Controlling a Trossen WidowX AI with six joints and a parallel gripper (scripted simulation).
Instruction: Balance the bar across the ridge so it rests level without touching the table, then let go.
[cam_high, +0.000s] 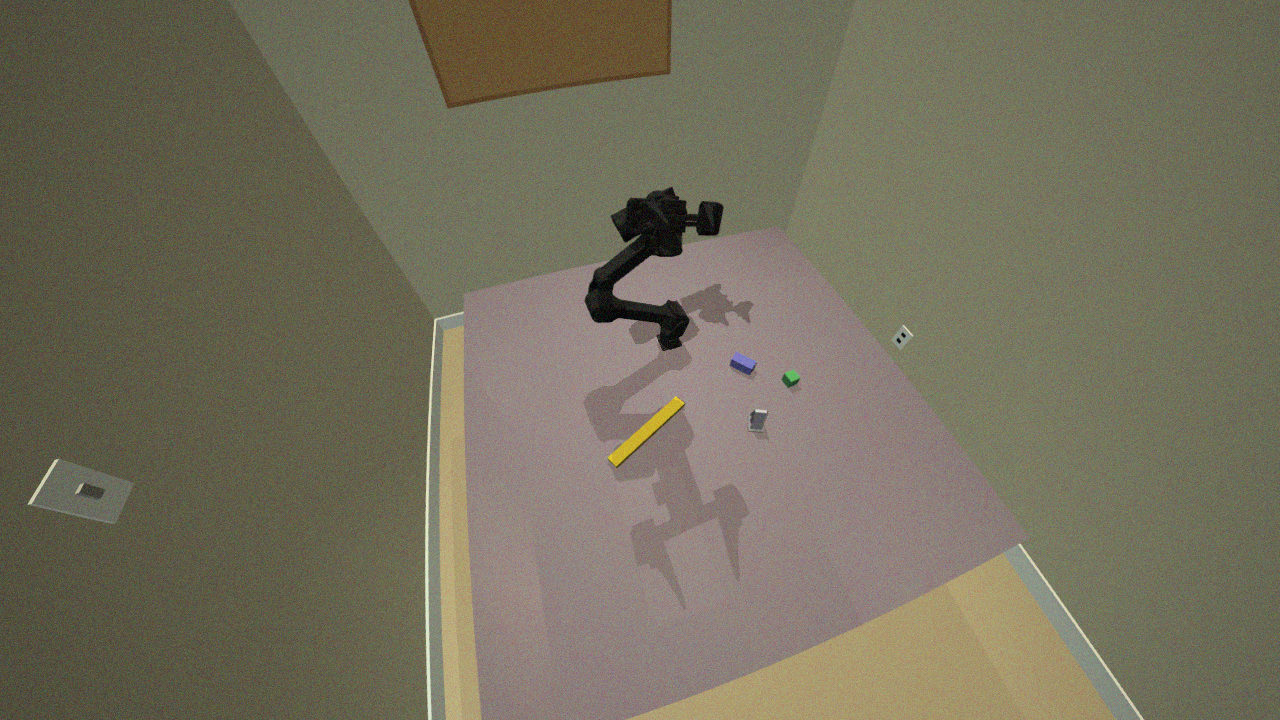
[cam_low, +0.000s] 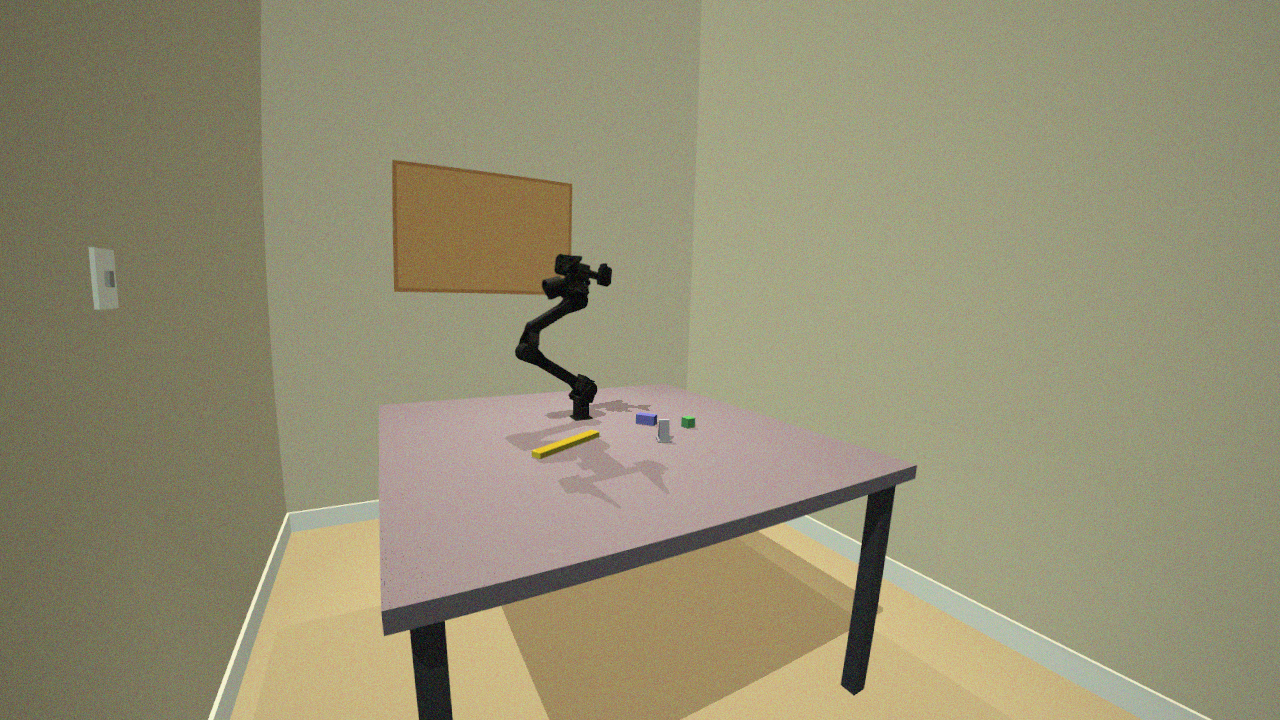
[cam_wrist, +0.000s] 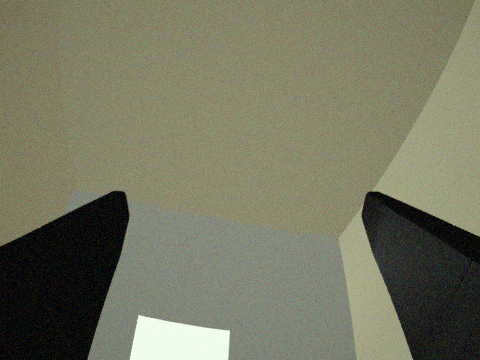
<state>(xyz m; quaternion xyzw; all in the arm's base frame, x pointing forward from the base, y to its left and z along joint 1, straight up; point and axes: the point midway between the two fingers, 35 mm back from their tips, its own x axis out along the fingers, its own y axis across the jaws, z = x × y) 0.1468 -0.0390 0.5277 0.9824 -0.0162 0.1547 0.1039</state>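
Now: the yellow bar 100 mm ahead of my gripper tip, 120 mm to the right of it and 530 mm below it. From my gripper tip the other things lie so: blue block 20 mm behind, 220 mm to the left, 520 mm below; green cube 70 mm ahead, 330 mm to the left, 520 mm below.
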